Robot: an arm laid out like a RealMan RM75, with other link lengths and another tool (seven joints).
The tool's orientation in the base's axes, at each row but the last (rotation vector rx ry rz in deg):
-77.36, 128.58, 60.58
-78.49, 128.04, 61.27
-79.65, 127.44, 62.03
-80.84, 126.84, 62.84
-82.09, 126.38, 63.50
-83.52, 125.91, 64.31
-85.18, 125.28, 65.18
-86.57, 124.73, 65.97
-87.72, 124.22, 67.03
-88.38, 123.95, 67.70
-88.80, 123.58, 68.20
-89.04, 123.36, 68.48
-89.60, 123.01, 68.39
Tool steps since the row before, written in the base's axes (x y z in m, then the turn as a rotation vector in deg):
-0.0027, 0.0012, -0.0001, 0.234, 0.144, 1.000
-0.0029, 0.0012, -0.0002, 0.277, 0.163, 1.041
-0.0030, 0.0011, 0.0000, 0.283, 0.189, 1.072
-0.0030, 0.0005, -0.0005, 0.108, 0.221, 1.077
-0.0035, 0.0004, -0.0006, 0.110, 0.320, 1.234
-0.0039, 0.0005, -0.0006, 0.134, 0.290, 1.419
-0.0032, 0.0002, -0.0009, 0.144, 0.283, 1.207
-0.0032, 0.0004, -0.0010, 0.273, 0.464, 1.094
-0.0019, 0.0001, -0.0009, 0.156, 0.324, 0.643
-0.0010, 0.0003, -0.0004, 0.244, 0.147, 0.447
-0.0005, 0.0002, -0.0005, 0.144, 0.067, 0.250
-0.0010, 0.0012, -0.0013, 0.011, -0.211, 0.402
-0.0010, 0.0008, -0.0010, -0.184, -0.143, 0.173
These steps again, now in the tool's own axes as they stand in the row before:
0.0007, 0.0026, 0.0012, -0.805, 0.271, -0.595
0.0008, 0.0027, 0.0013, -0.863, 0.257, -0.614
0.0008, 0.0029, 0.0012, -0.901, 0.271, -0.617
0.0014, 0.0025, 0.0011, -0.841, 0.433, -0.571
0.0017, 0.0029, 0.0013, -1.001, 0.522, -0.603
0.0018, 0.0032, 0.0015, -1.103, 0.578, -0.752
0.0018, 0.0024, 0.0014, -0.975, 0.472, -0.619
0.0017, 0.0024, 0.0017, -1.086, 0.334, -0.443
0.0013, 0.0013, 0.0011, -0.671, 0.207, -0.222
0.0005, 0.0007, 0.0007, -0.470, 0.016, -0.245
0.0004, 0.0002, 0.0006, -0.255, 0.001, -0.150
0.0004, 0.0004, 0.0020, -0.101, 0.160, -0.413
0.0005, 0.0005, 0.0015, 0.069, 0.229, -0.165

